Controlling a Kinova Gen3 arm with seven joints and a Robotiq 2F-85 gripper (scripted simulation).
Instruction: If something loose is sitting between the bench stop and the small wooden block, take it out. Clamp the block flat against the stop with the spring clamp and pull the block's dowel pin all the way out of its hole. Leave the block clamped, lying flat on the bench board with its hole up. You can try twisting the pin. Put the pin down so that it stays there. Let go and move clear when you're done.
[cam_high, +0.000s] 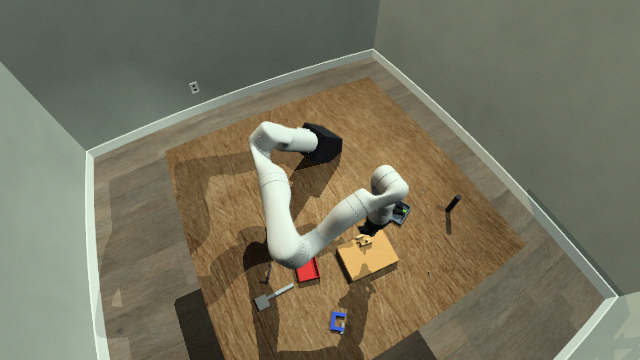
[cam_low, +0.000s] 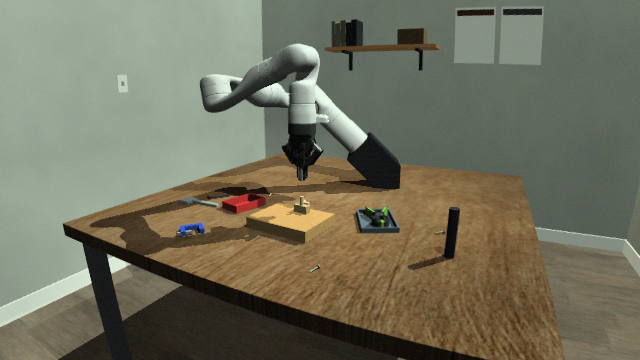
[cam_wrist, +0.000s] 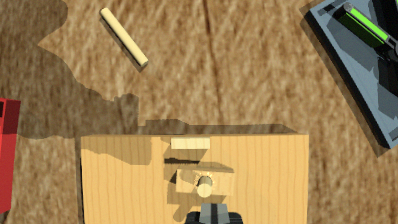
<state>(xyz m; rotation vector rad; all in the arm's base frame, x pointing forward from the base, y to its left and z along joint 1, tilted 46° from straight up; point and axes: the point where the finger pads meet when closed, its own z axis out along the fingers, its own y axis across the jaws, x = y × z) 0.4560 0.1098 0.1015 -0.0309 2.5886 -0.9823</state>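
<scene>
My gripper is now 1 cm to the left of the dowel pin and 9 cm above it. Also, from my hand: thin pale stick: 14 cm behind, 7 cm to the right, 14 cm below; then small wooden block: 1 cm to the right, 11 cm below; then tan bench board: 3 cm ahead, 2 cm to the right, 12 cm below.
</scene>
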